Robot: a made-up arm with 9 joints. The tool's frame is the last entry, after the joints.
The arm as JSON. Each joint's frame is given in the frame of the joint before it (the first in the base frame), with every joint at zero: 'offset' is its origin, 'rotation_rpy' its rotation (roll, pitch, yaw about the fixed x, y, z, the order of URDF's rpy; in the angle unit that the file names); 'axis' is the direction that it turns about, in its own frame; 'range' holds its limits. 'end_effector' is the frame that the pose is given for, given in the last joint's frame.
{
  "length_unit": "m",
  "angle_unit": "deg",
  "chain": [
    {
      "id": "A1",
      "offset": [
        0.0,
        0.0,
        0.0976
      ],
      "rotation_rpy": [
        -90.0,
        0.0,
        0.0
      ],
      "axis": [
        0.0,
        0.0,
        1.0
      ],
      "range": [
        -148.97,
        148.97
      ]
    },
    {
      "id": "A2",
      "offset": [
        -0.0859,
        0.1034,
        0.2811
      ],
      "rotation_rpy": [
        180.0,
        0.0,
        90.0
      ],
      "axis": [
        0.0,
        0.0,
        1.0
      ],
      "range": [
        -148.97,
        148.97
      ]
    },
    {
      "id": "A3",
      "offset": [
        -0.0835,
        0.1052,
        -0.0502
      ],
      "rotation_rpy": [
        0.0,
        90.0,
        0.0
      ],
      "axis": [
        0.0,
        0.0,
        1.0
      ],
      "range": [
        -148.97,
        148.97
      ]
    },
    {
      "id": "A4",
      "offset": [
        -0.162,
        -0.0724,
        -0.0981
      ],
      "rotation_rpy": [
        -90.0,
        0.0,
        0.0
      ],
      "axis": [
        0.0,
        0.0,
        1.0
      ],
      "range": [
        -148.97,
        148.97
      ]
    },
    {
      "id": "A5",
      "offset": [
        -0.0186,
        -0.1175,
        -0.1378
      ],
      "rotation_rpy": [
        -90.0,
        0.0,
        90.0
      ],
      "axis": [
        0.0,
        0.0,
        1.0
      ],
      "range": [
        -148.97,
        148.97
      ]
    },
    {
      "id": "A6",
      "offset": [
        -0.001,
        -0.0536,
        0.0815
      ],
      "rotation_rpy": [
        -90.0,
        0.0,
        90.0
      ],
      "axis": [
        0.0,
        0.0,
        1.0
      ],
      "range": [
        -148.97,
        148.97
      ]
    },
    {
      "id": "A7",
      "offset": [
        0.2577,
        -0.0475,
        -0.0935
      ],
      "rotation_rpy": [
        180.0,
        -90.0,
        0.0
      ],
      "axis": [
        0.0,
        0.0,
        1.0
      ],
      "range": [
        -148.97,
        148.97
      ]
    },
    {
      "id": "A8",
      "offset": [
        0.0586,
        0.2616,
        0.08
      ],
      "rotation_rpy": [
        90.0,
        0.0,
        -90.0
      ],
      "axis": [
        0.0,
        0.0,
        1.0
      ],
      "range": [
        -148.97,
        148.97
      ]
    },
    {
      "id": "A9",
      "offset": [
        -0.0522,
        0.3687,
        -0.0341
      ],
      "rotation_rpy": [
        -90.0,
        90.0,
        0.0
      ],
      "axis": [
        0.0,
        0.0,
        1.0
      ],
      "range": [
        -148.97,
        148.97
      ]
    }
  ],
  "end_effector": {
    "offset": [
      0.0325,
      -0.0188,
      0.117
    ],
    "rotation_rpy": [
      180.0,
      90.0,
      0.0
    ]
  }
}
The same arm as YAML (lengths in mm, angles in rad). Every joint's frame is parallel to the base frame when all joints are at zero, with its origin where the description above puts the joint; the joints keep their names.
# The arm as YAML. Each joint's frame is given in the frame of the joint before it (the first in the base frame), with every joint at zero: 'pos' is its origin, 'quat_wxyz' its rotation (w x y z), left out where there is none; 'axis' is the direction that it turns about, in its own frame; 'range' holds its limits. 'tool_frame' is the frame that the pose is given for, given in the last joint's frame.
length_unit: mm
angle_unit: rad
joints:
  - joint: A1
    pos: [0.0, 0.0, 97.6]
    axis: [0.0, 1.0, 0.0]
    range: [-2.6, 2.6]
  - joint: A2
    pos: [-85.9, 281.1, -103.4]
    axis: [0.0, -1.0, 0.0]
    range: [-2.6, 2.6]
  - joint: A3
    pos: [105.2, 50.2, 83.5]
    axis: [0.0, 0.0, -1.0]
    range: [-2.6, 2.6]
  - joint: A4
    pos: [-72.4, -162.0, 98.1]
    axis: [1.0, 0.0, 0.0]
    range: [-2.6, 2.6]
  - joint: A5
    pos: [-137.8, -18.6, -117.5]
    axis: [0.0, -1.0, 0.0]
    range: [-2.6, 2.6]
  - joint: A6
    pos: [53.6, -81.5, -1.0]
    axis: [0.0, 0.0, -1.0]
    range: [-2.6, 2.6]
  - joint: A7
    pos: [-257.7, -47.5, 93.5]
    axis: [-1.0, 0.0, 0.0]
    range: [-2.6, 2.6]
  - joint: A8
    pos: [-80.0, -261.6, -58.6]
    axis: [0.0, 0.0, 1.0]
    range: [-2.6, 2.6]
  - joint: A9
    pos: [-368.7, -52.2, -34.1]
    axis: [-1.0, 0.0, 0.0]
    range: [-2.6, 2.6]
tool_frame:
  pos: [-117.0, 18.8, -32.5]

